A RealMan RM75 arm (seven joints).
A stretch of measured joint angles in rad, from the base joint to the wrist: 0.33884 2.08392 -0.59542 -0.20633 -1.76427 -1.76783 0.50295; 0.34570 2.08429 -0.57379 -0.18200 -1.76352 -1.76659 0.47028; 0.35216 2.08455 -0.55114 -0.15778 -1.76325 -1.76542 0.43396; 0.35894 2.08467 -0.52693 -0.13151 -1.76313 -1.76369 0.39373; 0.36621 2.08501 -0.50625 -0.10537 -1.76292 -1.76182 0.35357; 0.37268 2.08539 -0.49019 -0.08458 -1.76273 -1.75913 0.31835; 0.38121 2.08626 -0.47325 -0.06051 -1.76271 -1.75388 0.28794; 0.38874 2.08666 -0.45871 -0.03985 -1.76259 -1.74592 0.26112
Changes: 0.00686 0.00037 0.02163 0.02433 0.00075 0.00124 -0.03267; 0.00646 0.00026 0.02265 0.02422 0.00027 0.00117 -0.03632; 0.00678 0.00012 0.02421 0.02627 0.00012 0.00173 -0.04023; 0.00727 0.00034 0.02068 0.02614 0.00021 0.00187 -0.04016; 0.00647 0.00038 0.01606 0.02079 0.00019 0.00269 -0.03522; 0.00853 0.00087 0.01694 0.02407 0.00002 0.00525 -0.03041; 0.00753 0.00040 0.01454 0.02066 0.00012 0.00796 -0.02682
